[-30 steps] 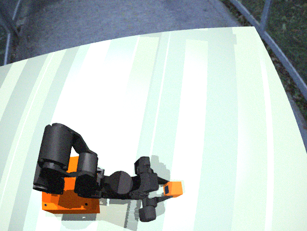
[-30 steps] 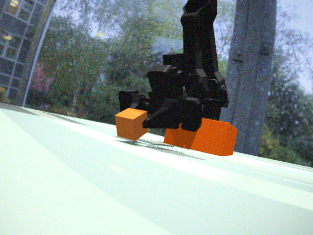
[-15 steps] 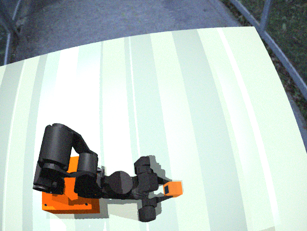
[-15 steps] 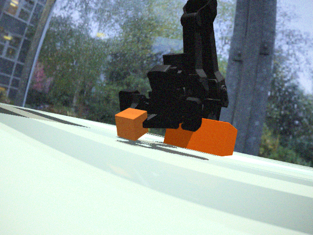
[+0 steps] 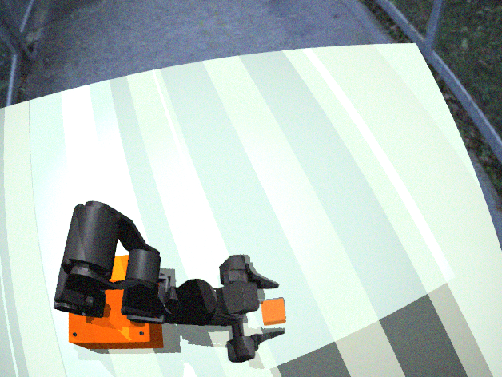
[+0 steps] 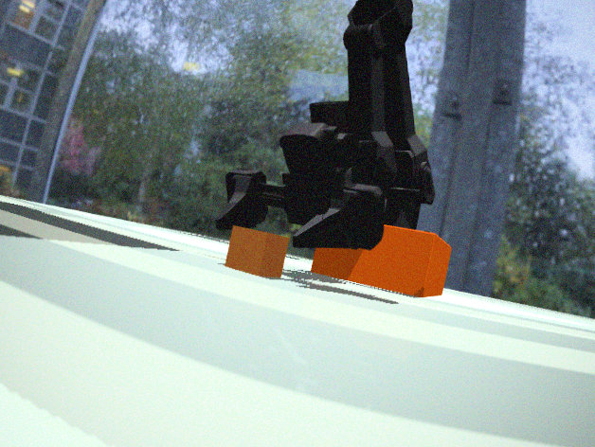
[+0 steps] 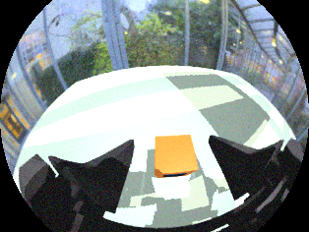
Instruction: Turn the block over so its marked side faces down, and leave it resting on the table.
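Right now the orange block is 20 mm behind my gripper tip and 20 mm below it.
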